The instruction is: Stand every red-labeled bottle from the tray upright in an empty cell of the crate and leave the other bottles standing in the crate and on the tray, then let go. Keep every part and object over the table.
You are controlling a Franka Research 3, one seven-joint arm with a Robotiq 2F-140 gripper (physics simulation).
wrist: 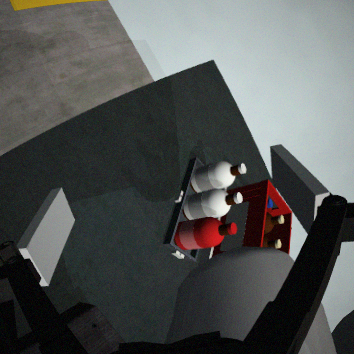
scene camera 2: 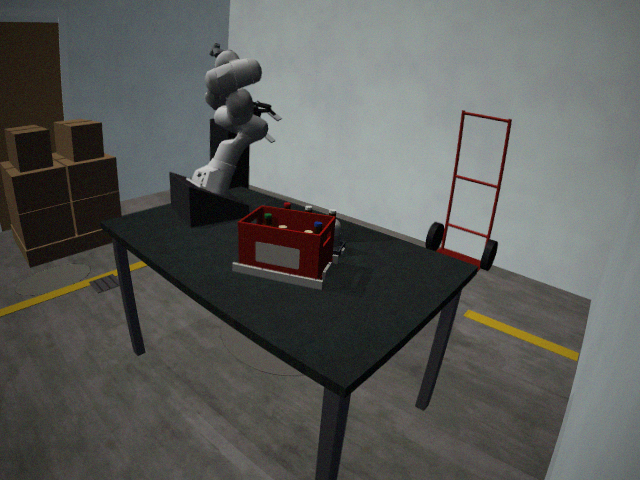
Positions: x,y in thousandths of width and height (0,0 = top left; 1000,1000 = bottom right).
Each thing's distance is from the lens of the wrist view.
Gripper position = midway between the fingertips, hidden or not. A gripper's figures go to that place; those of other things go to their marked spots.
gripper (wrist: 470,524): 19 cm
red-labeled bottle (wrist: 589,654): 67 cm
